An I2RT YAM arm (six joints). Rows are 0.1 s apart.
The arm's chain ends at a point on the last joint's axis. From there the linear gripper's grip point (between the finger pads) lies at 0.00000 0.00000 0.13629 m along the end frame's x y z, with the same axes.
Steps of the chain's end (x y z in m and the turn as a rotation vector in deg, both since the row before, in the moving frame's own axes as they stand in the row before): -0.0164, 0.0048, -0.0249, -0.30, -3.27, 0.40; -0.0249, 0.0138, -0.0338, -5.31, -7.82, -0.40; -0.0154, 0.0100, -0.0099, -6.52, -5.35, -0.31; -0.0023, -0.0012, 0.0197, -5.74, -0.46, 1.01; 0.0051, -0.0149, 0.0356, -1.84, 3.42, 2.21; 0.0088, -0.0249, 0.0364, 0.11, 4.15, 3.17; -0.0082, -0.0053, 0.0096, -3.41, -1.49, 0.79; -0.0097, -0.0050, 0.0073, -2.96, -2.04, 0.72; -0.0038, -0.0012, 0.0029, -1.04, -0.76, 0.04; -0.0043, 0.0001, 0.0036, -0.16, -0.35, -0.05
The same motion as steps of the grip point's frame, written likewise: -0.0242, 0.0055, -0.0251, -0.30, -3.27, 0.40; -0.0434, 0.0264, -0.0357, -5.31, -7.82, -0.40; -0.0280, 0.0255, -0.0114, -6.52, -5.35, -0.31; -0.0035, 0.0124, 0.0190, -5.74, -0.46, 1.01; 0.0131, -0.0104, 0.0353, -1.84, 3.42, 2.21; 0.0187, -0.0249, 0.0360, 0.11, 4.15, 3.17; -0.0118, 0.0028, 0.0093, -3.41, -1.49, 0.79; -0.0146, 0.0020, 0.0070, -2.96, -2.04, 0.72; -0.0056, 0.0013, 0.0029, -1.04, -0.76, 0.04; -0.0051, 0.0005, 0.0036, -0.16, -0.35, -0.05
